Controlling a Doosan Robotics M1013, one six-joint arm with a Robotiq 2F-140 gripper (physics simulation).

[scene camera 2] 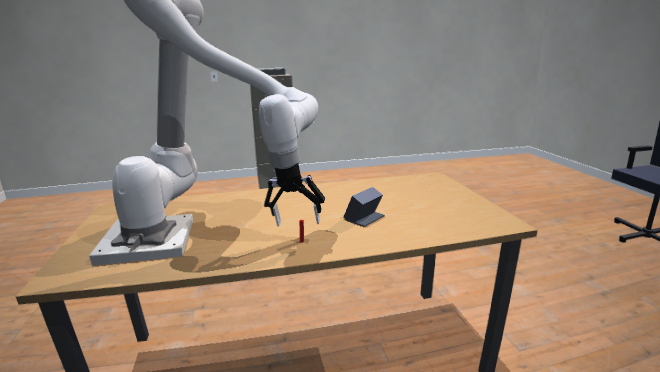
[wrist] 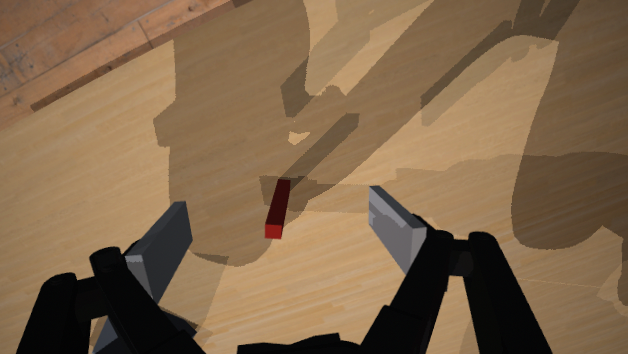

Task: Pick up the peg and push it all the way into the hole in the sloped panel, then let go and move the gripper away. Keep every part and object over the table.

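Places are measured from the arm's base along level axes (x ahead, y left, z up), in centimetres.
Pixels of known places: gripper, fingertip midpoint: (scene camera 2: pixel 298 222) (wrist: pixel 281 213); arm's base, link origin: (scene camera 2: pixel 145 234).
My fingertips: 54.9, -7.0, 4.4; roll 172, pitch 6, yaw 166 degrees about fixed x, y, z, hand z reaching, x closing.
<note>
For each thing: its middle in the pictures, then the offset to it from my fingertips, as dx, dy, dz. Level surfaces: height alone.
- red square peg, body centre: (wrist: pixel 279 205) (scene camera 2: pixel 301 231) +0.9, +1.2, -3.7
- dark grey sloped panel, body centre: (scene camera 2: pixel 364 206) +25.5, +17.8, -2.9
- wooden table, surface height: dz -7.7
A red square peg (scene camera 2: pixel 301 231) (wrist: pixel 278 207) stands upright on the wooden table. My gripper (scene camera 2: pixel 298 222) (wrist: pixel 281 213) is wide open and empty, pointing down above the peg. In the wrist view the peg shows between the two grey finger pads, lower than they are. The dark grey sloped panel (scene camera 2: pixel 363 202) stands on its base plate to the right of the peg in the scene view. Its hole cannot be seen there. Part of a dark grey part, likely the panel, shows behind the left finger in the wrist view (wrist: pixel 114 341).
The wooden table (scene camera 2: pixel 425 220) (wrist: pixel 75 150) has its front edge below the peg in the scene view; that edge crosses the upper left of the wrist view. The arm's white base plate (scene camera 2: pixel 107 254) is at the table's left. A tall cabinet and a chair (scene camera 2: pixel 642 177) stand beyond the table.
</note>
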